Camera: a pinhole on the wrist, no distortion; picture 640 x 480 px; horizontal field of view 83.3 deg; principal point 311.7 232.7 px. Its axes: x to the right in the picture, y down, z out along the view. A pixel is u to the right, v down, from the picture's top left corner.
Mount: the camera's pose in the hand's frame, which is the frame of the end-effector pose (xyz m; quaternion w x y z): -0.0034 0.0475 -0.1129 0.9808 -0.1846 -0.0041 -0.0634
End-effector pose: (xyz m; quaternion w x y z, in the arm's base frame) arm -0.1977 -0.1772 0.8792 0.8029 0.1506 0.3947 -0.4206
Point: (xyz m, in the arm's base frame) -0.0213 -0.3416 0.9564
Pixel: 432.2 91.5
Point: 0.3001 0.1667 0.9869
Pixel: outside the picture
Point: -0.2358 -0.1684 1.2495
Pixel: outside the picture
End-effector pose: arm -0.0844 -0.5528 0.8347 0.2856 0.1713 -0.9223 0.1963
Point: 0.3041 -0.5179 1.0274
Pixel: behind the camera
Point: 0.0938 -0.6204 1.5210
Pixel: behind the camera
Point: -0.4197 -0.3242 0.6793
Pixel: 398.0 442.3
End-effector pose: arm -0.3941 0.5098 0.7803 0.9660 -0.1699 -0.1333 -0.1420
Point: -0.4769 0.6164 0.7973
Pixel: 132.9 105.7
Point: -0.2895 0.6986 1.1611
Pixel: 445.4 145.5
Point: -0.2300 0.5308 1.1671
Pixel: 587.7 37.4
